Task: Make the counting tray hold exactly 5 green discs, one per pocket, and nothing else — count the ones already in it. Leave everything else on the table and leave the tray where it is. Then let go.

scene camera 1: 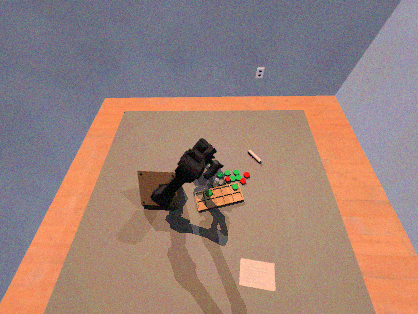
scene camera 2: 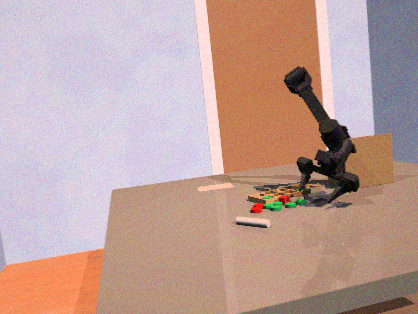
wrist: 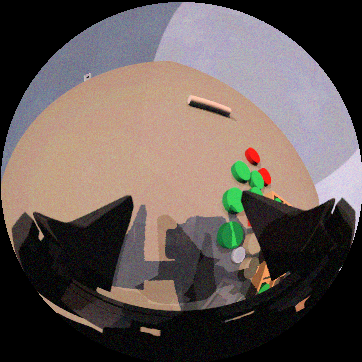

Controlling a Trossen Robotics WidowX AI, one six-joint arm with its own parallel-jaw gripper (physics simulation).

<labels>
My gripper is open, with nothing in its grasp. Also in view: a wooden counting tray.
</labels>
